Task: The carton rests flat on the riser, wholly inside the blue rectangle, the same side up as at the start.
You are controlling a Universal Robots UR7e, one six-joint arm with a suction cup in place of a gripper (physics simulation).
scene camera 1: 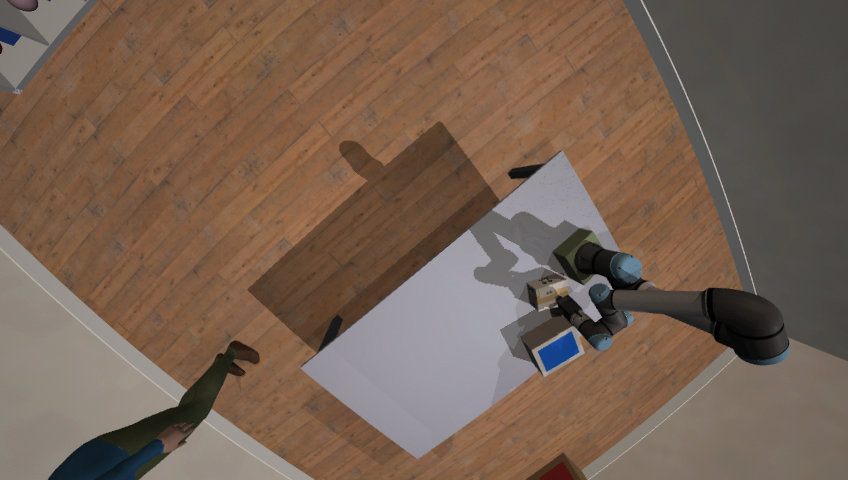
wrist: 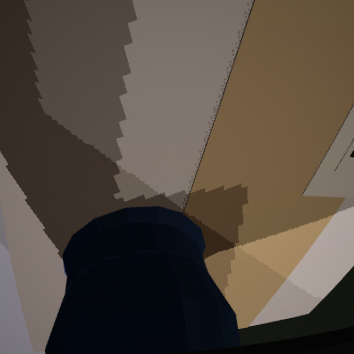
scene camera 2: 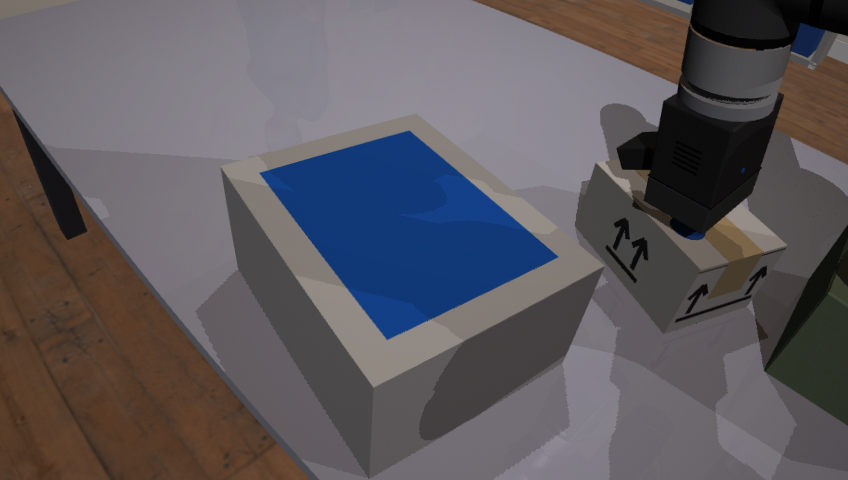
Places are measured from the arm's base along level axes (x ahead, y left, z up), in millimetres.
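Pixels of known places: end effector, tool point: (scene camera 1: 558, 297) (wrist: 148, 229) (scene camera 2: 687, 236); arm's base, origin of the base link: (scene camera 1: 587, 258).
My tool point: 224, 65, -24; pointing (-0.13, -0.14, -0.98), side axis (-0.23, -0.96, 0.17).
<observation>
For each thing: its top centre in the pictures, then the offset to it from my tool point, as dx, dy, dz. "spot": a spot on its surface instead. Level surfaces: height alone.
- carton, middle of its top: (wrist: 302, 156) (scene camera 2: 689, 201) (scene camera 1: 552, 295) +16, -40, +11
- riser, middle of its top: (scene camera 2: 400, 212) (scene camera 1: 559, 351) +181, +215, +43
- grey block with the blue rectangle, surface spot: (scene camera 2: 403, 227) spot: +168, +227, +43
- grey table, its level: dz -77
The carton (scene camera 1: 546, 292) (scene camera 2: 641, 256) (wrist: 175, 105) is a small grey box with tan tape and black up-arrows on its sides. It sits upright on the table, just right of the riser, in scene camera 2. The riser (scene camera 1: 537, 337) (scene camera 2: 331, 370) is a grey block with the blue rectangle (scene camera 1: 556, 350) (scene camera 2: 403, 227) on its top, which is bare. My suction cup (scene camera 1: 561, 301) (scene camera 2: 689, 230) (wrist: 140, 246) presses on the carton's top at the edge of the tape strip.
A dark green box (scene camera 1: 573, 250) (scene camera 2: 820, 358) stands close behind the carton, on the side away from the riser. The grey table (scene camera 1: 414, 358) (scene camera 2: 175, 90) stretches away to the left. A person (scene camera 1: 175, 411) stands on the floor beyond the table's far end.
</observation>
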